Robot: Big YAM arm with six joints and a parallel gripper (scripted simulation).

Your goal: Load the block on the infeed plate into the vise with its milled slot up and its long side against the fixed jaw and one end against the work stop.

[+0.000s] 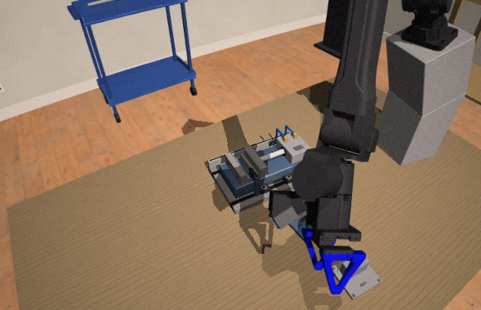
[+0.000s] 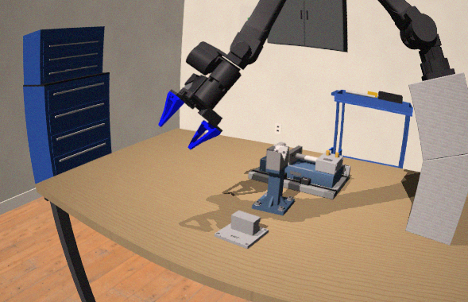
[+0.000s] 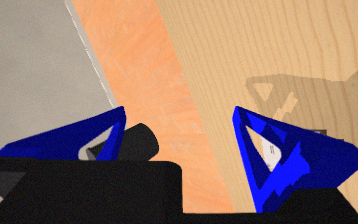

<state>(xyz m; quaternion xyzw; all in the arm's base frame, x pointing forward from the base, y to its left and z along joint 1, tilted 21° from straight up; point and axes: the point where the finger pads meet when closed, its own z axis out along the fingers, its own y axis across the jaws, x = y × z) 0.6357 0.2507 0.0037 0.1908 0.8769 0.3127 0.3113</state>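
The part is 190 mm below my hand, 170 mm behind it and 30 mm to the right of it. From my hand the other things lie so: work stop rod: 370 mm to the right, 130 mm below, 120 mm behind; fixed jaw: 420 mm to the right, 140 mm below, 90 mm behind; infeed plate: 210 mm below, 160 mm behind, 10 mm to the right.
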